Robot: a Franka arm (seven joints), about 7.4 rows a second.
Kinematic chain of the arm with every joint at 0, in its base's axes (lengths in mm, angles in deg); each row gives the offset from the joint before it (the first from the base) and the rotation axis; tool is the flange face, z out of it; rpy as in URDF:
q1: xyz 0 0 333 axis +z
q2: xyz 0 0 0 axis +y
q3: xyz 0 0 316 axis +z
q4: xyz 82.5 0 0 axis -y
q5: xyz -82.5 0 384 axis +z
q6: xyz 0 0 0 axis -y
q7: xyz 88 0 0 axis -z
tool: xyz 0 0 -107 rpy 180 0 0
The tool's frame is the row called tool.
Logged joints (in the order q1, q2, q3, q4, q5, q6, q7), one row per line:
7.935 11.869 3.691 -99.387 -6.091 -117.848 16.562
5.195 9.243 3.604 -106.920 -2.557 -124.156 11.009
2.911 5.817 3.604 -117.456 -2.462 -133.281 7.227
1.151 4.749 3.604 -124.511 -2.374 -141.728 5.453
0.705 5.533 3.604 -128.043 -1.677 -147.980 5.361
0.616 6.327 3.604 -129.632 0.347 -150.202 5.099
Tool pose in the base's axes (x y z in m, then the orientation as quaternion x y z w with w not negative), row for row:
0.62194 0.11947 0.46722 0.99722 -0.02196 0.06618 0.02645
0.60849 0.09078 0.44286 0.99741 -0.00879 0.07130 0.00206
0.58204 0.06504 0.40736 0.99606 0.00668 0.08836 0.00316
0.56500 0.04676 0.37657 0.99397 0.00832 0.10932 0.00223
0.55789 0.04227 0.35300 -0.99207 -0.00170 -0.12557 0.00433
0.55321 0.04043 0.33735 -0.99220 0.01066 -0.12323 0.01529
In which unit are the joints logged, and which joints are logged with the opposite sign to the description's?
The joints are logged in degrees. Opposite sign: q6.
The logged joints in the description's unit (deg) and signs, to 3 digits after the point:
7.935 11.869 3.691 -99.387 -6.091 117.848 16.562
5.195 9.243 3.604 -106.920 -2.557 124.156 11.009
2.911 5.817 3.604 -117.456 -2.462 133.281 7.227
1.151 4.749 3.604 -124.511 -2.374 141.728 5.453
0.705 5.533 3.604 -128.043 -1.677 147.980 5.361
0.616 6.327 3.604 -129.632 0.347 150.202 5.099

